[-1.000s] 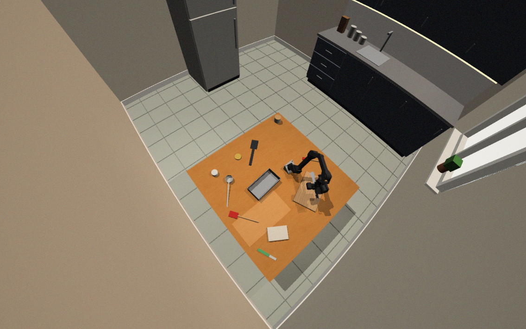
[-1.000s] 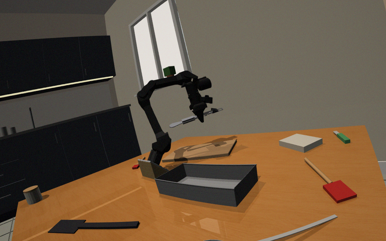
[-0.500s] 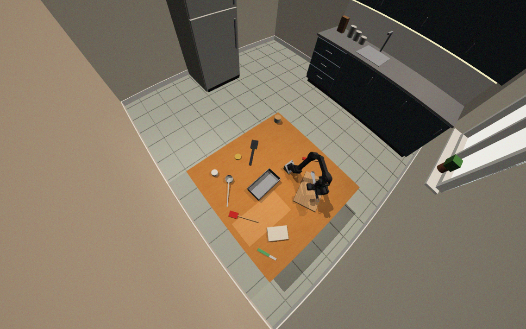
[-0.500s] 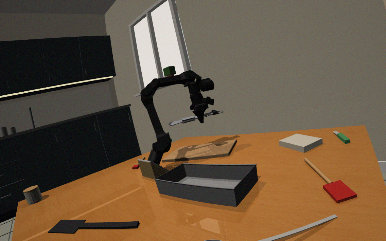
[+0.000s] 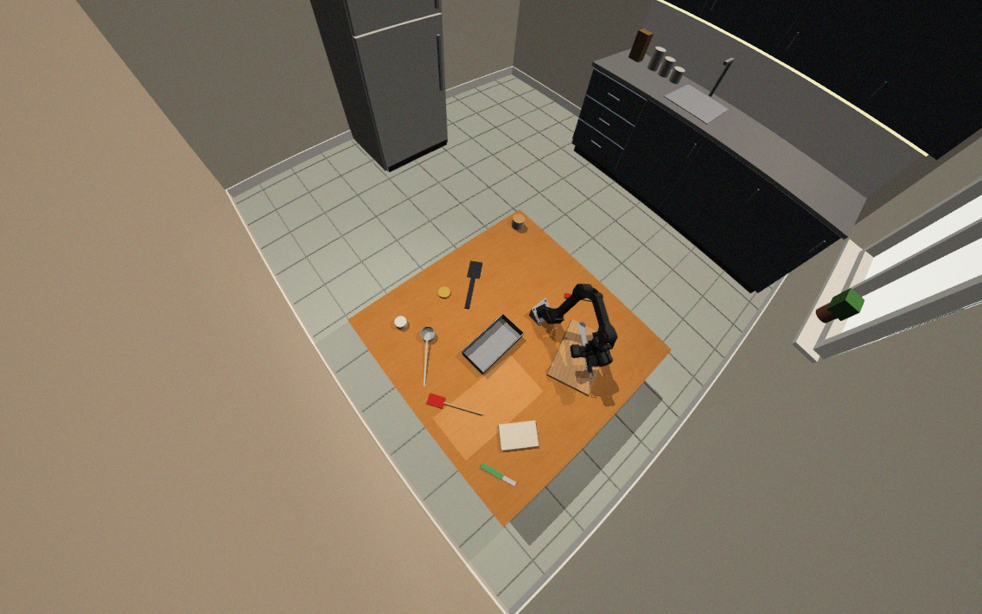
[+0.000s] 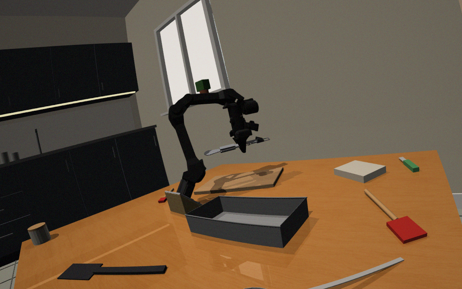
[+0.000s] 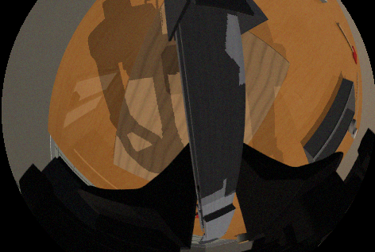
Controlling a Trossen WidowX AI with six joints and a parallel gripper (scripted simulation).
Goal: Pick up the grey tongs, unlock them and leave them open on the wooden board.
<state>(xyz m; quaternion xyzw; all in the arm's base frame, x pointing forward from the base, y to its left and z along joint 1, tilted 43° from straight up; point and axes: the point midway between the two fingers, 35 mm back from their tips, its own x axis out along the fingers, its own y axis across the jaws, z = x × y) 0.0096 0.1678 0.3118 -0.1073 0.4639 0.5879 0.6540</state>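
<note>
Right now my gripper tip is 130 mm above the wooden board, 40 mm past it and 20 mm to the left of it. Round my gripper tip: red spatula 680 mm ahead, 170 mm to the right, 130 mm below; then grey roasting tin 330 mm ahead, 320 mm to the right, 100 mm below; then white block 470 mm ahead, 140 mm to the left, 120 mm below.
</note>
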